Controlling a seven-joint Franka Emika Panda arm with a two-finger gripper.
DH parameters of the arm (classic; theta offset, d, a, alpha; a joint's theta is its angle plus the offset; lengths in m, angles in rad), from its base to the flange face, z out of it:
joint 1: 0 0.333 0 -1.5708
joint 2: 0 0 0 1.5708
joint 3: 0 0.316 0.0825 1.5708
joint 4: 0 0 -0.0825 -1.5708
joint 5: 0 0.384 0 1.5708
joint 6: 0 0 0.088 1.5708
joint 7: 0 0.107 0 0
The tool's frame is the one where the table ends.
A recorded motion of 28 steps. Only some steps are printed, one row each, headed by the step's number.
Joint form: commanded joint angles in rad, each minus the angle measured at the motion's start. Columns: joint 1, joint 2, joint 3, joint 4, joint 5, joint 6, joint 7.
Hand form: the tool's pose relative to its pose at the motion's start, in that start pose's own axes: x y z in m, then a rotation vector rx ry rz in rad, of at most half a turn. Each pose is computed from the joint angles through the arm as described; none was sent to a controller.
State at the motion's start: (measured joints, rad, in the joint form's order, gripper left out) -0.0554 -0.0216 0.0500 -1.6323 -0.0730 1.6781 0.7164
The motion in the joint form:
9: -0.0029 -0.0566 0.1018 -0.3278 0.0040 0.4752 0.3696
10: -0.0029 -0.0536 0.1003 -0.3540 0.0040 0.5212 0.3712
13: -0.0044 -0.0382 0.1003 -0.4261 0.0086 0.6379 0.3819
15: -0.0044 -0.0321 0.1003 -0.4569 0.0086 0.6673 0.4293
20: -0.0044 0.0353 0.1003 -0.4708 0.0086 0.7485 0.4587
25: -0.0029 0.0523 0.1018 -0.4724 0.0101 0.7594 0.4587
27: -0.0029 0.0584 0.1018 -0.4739 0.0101 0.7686 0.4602
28: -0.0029 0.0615 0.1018 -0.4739 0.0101 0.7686 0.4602
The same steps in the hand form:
9: -0.0468 -0.0487 0.0768 0.1758 0.1185 0.2526
10: -0.0466 -0.0491 0.0865 0.1904 0.1270 0.2539
13: -0.0487 -0.0501 0.1178 0.2206 0.1354 0.2636
15: -0.0516 -0.0489 0.1330 0.2192 0.1243 0.3090
20: -0.0464 -0.0576 0.1689 0.2293 0.1105 0.3359
25: -0.0468 -0.0604 0.1780 0.2258 0.1024 0.3336
27: -0.0465 -0.0611 0.1812 0.2280 0.1021 0.3349
28: -0.0464 -0.0614 0.1830 0.2257 0.1000 0.3349

